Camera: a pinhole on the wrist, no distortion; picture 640 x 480 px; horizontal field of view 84.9 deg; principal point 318.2 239.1 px. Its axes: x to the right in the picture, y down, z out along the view. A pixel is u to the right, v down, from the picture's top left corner.
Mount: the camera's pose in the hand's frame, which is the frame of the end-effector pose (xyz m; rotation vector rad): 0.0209 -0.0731 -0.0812 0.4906 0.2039 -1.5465
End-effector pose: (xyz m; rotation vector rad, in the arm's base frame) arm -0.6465 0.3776 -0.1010 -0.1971 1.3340 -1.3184
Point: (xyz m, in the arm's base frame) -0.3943 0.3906 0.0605
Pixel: 23.9 57.5
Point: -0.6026 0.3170 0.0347
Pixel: 205.3 184.4
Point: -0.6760 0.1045 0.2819
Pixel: 437.2 278.2
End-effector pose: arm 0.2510 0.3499 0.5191 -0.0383 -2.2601 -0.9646
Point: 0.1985 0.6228 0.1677
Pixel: 129.9 107.9
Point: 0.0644 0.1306 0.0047
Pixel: 521.5 199.6
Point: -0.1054 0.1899 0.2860
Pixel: 452.7 449.4
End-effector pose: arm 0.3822 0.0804 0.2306 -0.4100 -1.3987 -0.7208
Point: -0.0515 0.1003 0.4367
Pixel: 295.0 441.3
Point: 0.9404 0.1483 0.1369
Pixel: behind the camera
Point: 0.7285 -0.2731 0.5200
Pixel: behind the camera
